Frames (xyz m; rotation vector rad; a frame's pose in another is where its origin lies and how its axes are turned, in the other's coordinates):
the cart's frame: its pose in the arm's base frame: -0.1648 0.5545 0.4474 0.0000 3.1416 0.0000
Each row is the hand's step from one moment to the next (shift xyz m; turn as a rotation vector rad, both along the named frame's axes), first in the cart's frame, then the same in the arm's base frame.
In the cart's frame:
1: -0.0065 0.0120 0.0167 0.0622 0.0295 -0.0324
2: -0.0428 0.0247 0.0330 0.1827 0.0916 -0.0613
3: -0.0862 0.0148 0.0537 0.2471 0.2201 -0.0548
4: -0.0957 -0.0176 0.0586 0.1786 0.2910 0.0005
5: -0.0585 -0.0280 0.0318 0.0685 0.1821 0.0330
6: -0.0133 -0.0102 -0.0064 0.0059 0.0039 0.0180
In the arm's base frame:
1: 0.0065 0.0120 -0.0167 -0.0622 0.0295 0.0324
2: 0.0428 0.0247 -0.0330 -0.1827 0.0916 0.0613
3: 0.0862 0.0148 -0.0537 -0.2471 0.2201 0.0548
4: 0.0957 -0.0176 -0.0586 -0.1786 0.2910 -0.0005
5: 0.0585 -0.0280 -0.0318 -0.0685 0.1821 -0.0330
6: 0.0133 -0.0102 0.0064 -0.0059 0.0039 -0.0180

